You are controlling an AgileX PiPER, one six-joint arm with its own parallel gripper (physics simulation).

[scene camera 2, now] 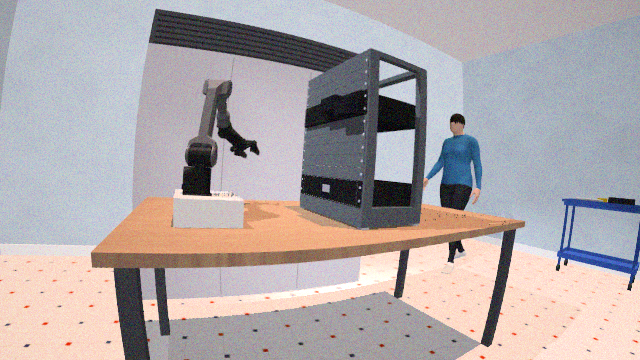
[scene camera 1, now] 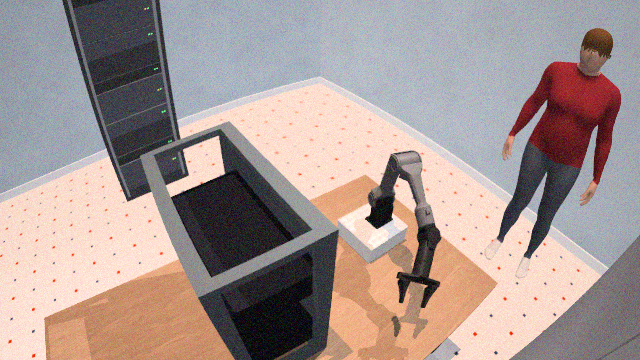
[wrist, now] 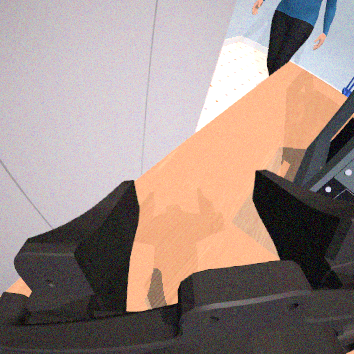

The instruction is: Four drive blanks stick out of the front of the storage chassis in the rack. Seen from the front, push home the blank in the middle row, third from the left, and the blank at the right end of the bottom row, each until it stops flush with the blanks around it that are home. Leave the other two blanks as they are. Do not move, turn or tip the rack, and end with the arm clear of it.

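Observation:
The rack [scene camera 1: 272,175] [scene camera 2: 370,150] [wrist: 312,160] stands upright on the table. The dark storage chassis [scene camera 1: 230,220] [scene camera 2: 397,112] sits in its upper part. In scene camera 2 its front is seen at a steep slant, and a dark blank shape [scene camera 2: 332,102] sticks out near the middle. The rows and single blanks cannot be told apart there; the front is turned away in scene camera 1, and the blanks do not show in the wrist view. My gripper [scene camera 1: 414,304] [scene camera 2: 250,151] [wrist: 195,189] is open and empty, in the air in front of the rack and apart from it.
The arm's white base block [scene camera 1: 370,240] [scene camera 2: 207,210] stands on the wooden table [scene camera 1: 145,310] [scene camera 2: 280,245] [wrist: 235,135]. A black unit [scene camera 2: 345,192] with a white label sits low in the rack. A person in blue [scene camera 2: 460,160] [wrist: 295,25] stands beyond the table; a person in red [scene camera 1: 575,120] stands by the wall.

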